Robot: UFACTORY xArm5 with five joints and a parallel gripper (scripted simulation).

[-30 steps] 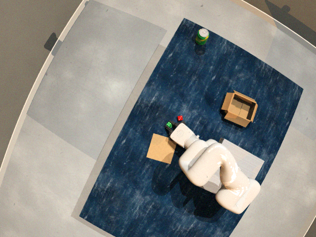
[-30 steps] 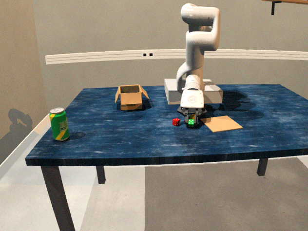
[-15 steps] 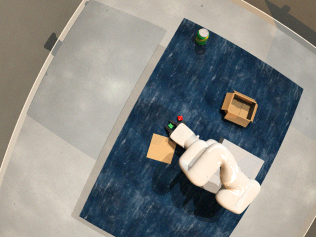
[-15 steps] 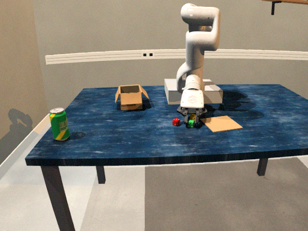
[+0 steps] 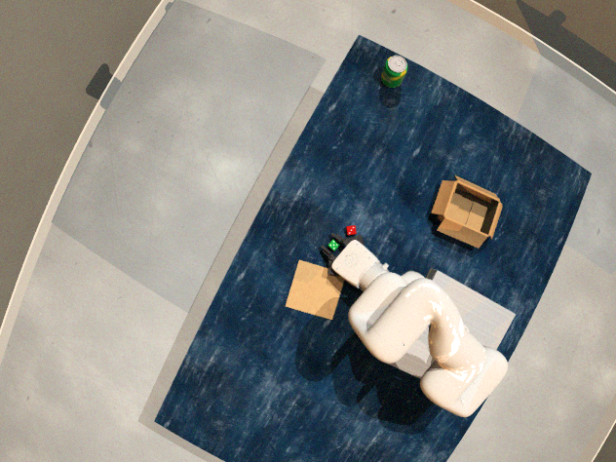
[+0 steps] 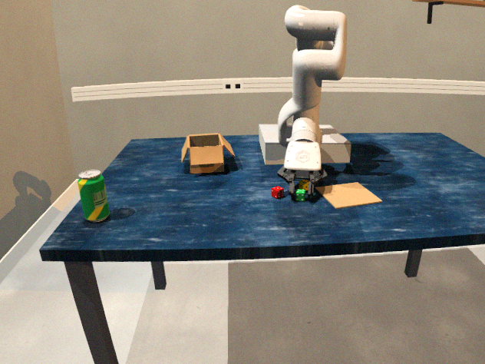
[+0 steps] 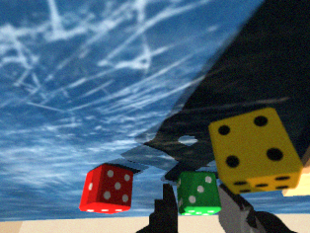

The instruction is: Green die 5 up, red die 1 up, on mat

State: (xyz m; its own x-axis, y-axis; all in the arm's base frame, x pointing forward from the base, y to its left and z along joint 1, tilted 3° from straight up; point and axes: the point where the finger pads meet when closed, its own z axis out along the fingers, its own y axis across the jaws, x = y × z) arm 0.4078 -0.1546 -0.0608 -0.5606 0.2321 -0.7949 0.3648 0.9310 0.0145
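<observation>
Right now the green die is 10 mm below my hand. From my hand the other things lie so: red die 60 mm to the right, 40 mm behind, 10 mm below; mat 140 mm to the left, 20 mm below; yellow die 70 mm behind, 30 mm to the left, 10 mm below.
</observation>
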